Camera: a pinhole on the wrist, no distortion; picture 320 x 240 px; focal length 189.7 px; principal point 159.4 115.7 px. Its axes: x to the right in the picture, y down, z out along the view. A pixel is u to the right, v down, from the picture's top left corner.
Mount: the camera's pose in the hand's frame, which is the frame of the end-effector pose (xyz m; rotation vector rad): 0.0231 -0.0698 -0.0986 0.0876 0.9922 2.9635
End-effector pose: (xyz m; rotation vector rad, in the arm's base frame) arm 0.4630 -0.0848 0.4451 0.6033 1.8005 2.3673
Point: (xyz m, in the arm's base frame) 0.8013 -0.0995 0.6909
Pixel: 298 57
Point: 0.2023 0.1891 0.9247
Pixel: 24 79
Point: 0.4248 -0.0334 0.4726
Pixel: 128 143
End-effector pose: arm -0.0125 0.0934 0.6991 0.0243 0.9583 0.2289
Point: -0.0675 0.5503 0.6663
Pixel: outside the picture
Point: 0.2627 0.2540 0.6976
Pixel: 89 146
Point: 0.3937 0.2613 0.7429
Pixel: 92 175
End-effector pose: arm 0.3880 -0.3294 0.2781 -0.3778 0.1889 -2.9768
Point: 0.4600 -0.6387 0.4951
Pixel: 168 91
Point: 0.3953 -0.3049 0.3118
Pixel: 209 183
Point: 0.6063 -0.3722 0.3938
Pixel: 307 160
